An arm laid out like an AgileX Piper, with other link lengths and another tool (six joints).
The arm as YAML. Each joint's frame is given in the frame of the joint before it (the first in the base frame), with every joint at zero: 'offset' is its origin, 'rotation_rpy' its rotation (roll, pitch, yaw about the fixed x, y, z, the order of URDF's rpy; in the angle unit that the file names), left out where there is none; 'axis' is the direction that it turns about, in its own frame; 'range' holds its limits. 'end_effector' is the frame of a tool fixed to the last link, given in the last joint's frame.
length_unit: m
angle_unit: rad
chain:
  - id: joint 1
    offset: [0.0, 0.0, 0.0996]
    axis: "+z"
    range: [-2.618, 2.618]
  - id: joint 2
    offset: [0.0, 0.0, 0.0]
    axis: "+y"
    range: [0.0, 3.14]
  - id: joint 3
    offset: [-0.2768, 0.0, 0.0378]
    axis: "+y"
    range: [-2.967, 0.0]
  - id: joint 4
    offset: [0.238, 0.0, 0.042]
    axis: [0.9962, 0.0, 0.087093]
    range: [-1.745, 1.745]
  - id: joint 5
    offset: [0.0, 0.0, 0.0]
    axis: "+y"
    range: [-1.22, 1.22]
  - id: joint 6
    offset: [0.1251, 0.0, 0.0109]
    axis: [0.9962, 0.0, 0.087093]
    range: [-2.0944, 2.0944]
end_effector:
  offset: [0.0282, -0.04, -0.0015]
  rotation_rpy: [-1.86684, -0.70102, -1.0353]
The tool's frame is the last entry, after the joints.
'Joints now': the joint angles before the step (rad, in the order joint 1, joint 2, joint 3, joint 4, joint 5, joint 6). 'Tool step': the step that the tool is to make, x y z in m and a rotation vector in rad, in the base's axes. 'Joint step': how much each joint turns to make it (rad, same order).
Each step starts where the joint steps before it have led.
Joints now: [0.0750 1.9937 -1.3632 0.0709 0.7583 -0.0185]
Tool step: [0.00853 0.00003 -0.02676 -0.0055 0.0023 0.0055]
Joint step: [0.0000 0.0733 -0.0013 0.0000 -0.0691 -0.0100]
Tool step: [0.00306 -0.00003 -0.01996 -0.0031 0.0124 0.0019]
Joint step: [0.0000 0.0521 0.0000 0.0010 -0.0393 -0.0049]
